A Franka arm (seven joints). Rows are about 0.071 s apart.
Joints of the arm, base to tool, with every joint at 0 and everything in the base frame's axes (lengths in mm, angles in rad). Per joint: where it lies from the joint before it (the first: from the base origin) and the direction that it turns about. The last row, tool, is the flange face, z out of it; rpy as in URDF.
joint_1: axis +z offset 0 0 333
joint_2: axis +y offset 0 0 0
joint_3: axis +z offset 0 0 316
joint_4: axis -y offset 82.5 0 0
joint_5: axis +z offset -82.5 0 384
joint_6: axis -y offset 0 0 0
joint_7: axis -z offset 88 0 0
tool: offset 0 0 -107 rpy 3.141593 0 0
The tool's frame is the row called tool.
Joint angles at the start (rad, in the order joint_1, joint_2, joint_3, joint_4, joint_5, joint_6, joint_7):
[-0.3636 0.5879 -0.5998 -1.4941 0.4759 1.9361 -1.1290]
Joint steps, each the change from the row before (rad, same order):
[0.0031 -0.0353 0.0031 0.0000 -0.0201 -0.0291 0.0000]
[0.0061 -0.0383 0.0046 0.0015 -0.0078 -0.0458 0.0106]
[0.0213 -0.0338 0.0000 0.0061 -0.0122 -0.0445 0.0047]
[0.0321 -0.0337 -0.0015 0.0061 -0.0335 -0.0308 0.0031]
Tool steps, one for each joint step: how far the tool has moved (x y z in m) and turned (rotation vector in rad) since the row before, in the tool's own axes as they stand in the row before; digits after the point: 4 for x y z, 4 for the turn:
[0.0008 -0.0072 -0.0183 0.0058 0.0026 -0.0167]
[0.0029 -0.0115 -0.0187 0.0241 0.0087 -0.0075]
[0.0090 -0.0165 -0.0172 0.0182 0.0006 -0.0273]
[0.0121 -0.0189 -0.0171 -0.0034 -0.0141 -0.0427]

